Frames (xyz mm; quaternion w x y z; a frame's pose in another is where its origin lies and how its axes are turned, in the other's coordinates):
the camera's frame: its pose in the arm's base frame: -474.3 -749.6 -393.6 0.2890 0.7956 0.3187 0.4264
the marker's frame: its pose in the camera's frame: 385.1 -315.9 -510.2 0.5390 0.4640 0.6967 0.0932
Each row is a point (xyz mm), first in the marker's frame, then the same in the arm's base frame.
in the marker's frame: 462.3 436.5 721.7
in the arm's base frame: -657.2 334.5 608.9
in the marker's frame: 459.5 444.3 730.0
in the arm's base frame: -649.6 342.9 612.2
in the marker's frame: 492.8 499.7 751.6
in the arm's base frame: -612.6 348.9 669.1
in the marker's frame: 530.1 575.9 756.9
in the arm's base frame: -556.5 337.2 731.9
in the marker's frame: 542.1 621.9 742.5
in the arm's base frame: -517.4 317.1 754.9
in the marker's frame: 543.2 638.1 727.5
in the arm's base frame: -501.6 301.8 757.0
